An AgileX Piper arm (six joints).
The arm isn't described. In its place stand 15 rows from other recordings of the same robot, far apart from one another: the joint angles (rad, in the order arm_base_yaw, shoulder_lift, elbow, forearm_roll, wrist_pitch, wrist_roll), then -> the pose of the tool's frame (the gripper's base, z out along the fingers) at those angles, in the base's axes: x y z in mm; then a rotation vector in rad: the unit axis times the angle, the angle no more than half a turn.
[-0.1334 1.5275 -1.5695 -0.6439 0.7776 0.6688] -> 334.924 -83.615 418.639 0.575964 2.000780 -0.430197
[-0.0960 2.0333 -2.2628 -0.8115 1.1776 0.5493] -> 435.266 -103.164 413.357 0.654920 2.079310 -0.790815
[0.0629 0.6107 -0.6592 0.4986 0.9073 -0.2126] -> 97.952 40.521 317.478 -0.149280 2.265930 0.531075
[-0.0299 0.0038 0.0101 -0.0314 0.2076 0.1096] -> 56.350 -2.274 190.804 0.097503 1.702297 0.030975
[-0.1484 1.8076 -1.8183 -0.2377 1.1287 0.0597] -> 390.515 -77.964 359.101 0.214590 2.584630 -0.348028
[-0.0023 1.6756 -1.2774 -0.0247 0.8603 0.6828] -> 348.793 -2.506 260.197 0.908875 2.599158 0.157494
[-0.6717 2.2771 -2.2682 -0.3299 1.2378 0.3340] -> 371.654 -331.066 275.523 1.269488 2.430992 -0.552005
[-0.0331 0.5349 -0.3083 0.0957 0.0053 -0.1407] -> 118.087 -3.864 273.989 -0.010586 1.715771 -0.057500
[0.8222 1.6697 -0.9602 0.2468 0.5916 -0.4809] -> 205.691 239.633 187.893 -1.492130 2.373016 0.326902
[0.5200 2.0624 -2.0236 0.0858 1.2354 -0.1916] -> 387.554 230.384 303.757 -0.948587 2.602326 0.206228
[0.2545 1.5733 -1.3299 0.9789 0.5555 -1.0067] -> 340.943 129.845 349.536 -0.640521 1.950059 0.558200
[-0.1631 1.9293 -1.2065 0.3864 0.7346 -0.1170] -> 369.695 -37.542 157.173 0.442987 2.848524 0.372313
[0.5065 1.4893 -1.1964 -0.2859 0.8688 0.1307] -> 280.027 132.942 300.654 -0.648036 2.507496 -0.122417
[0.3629 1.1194 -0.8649 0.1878 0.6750 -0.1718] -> 204.912 89.165 306.969 -0.519012 2.361880 0.296720
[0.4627 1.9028 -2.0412 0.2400 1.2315 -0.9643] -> 363.329 204.029 380.447 -1.644699 1.927613 0.125188
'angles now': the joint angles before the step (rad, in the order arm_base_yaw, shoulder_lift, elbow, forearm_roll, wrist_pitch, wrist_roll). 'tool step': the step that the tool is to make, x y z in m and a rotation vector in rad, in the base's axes. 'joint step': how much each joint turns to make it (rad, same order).
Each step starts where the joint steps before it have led.
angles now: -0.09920, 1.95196, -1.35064, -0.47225, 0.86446, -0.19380
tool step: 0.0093, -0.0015, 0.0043, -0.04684, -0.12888, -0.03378
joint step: 0.00820, -0.00013, 0.00141, -0.11579, -0.08882, 0.15579
